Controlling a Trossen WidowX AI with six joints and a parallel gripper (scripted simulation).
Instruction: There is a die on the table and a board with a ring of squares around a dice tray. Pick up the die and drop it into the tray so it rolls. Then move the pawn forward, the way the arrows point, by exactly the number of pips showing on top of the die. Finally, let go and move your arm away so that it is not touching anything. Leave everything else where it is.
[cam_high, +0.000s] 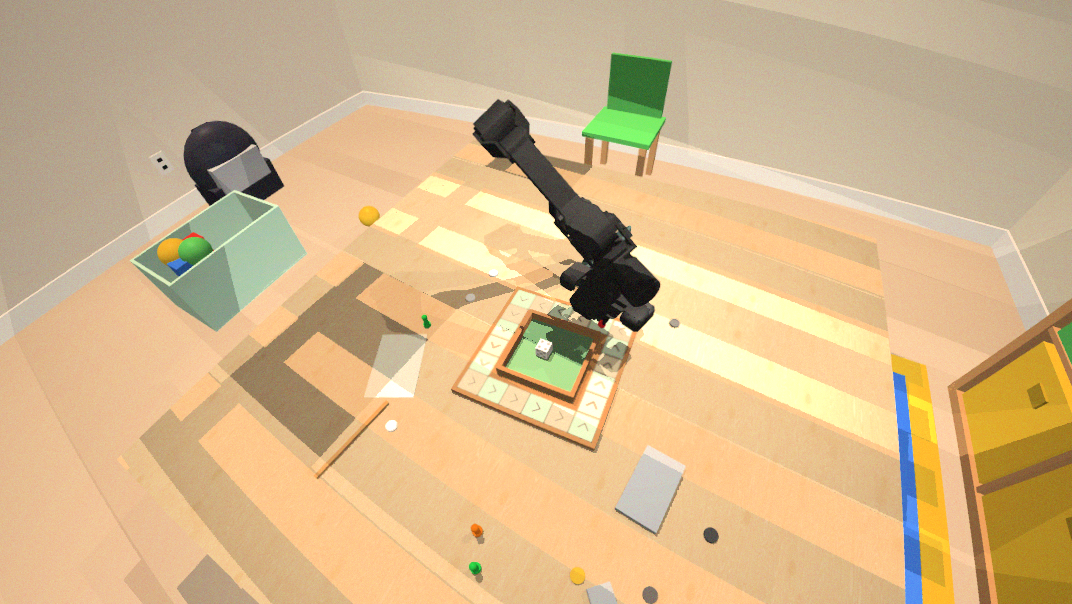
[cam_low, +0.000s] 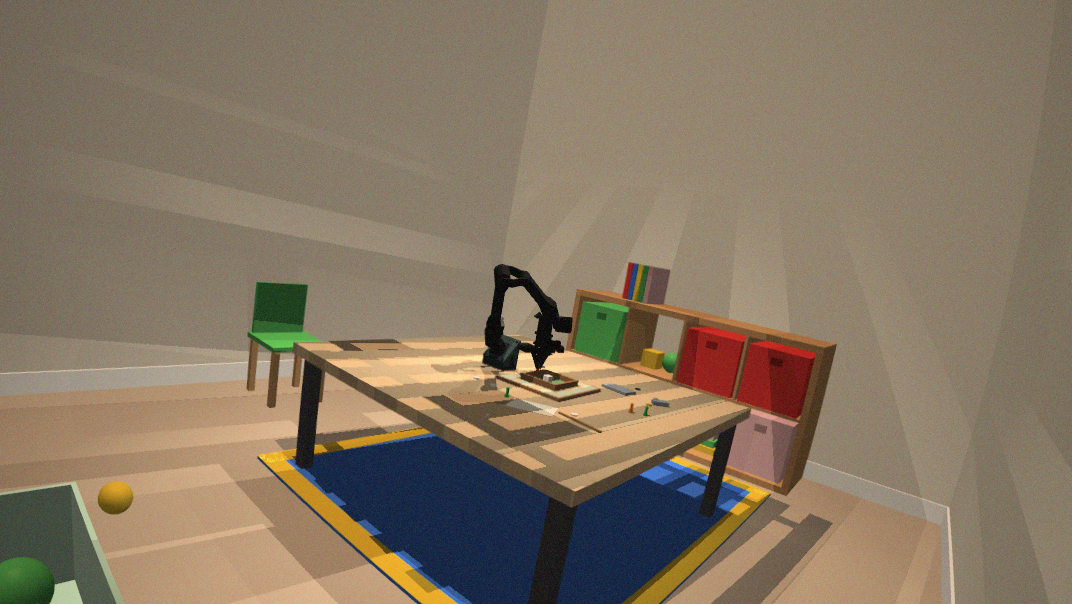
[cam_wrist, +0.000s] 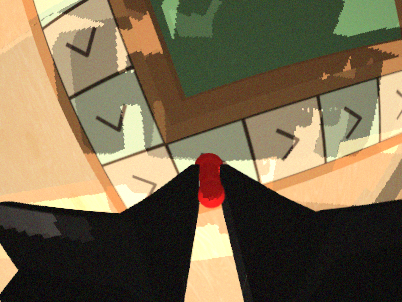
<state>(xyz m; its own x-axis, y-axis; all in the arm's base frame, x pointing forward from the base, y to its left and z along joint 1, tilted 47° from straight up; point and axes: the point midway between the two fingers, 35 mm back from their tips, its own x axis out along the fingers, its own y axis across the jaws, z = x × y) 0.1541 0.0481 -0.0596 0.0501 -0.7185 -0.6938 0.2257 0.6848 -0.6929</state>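
The red pawn lies right at my gripper tip. Round my gripper tip: green dice tray: 120 mm ahead, 60 mm to the right, 20 mm below; grey card: 250 mm ahead, 210 mm to the left, 20 mm below; white die: 120 mm ahead, 70 mm to the right.
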